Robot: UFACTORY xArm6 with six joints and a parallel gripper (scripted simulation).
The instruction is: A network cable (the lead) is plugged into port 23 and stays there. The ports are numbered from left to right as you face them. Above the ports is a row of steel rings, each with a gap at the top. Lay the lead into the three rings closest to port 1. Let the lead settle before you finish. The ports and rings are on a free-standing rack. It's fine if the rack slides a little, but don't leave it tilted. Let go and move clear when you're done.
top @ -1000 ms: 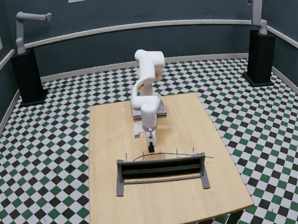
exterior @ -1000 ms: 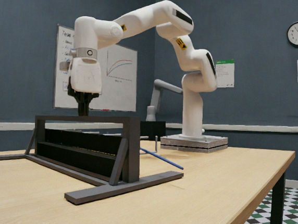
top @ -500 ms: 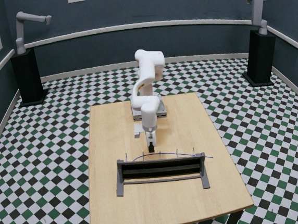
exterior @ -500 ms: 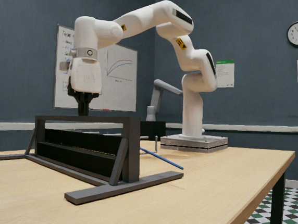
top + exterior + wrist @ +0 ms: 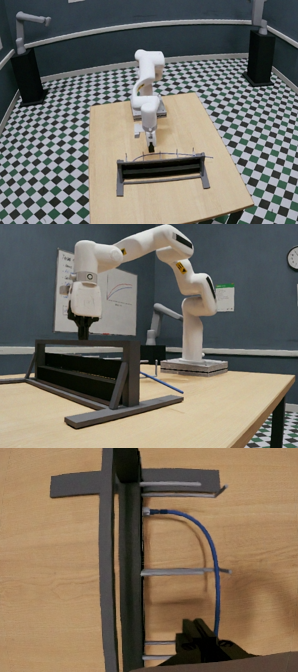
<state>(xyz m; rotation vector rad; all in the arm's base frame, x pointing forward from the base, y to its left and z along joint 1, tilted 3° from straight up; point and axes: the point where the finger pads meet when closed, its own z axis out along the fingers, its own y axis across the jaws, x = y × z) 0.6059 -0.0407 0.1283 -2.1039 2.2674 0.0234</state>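
The grey rack lies 10 cm below my hand, 6 cm ahead of it and 5 cm to the left of it.
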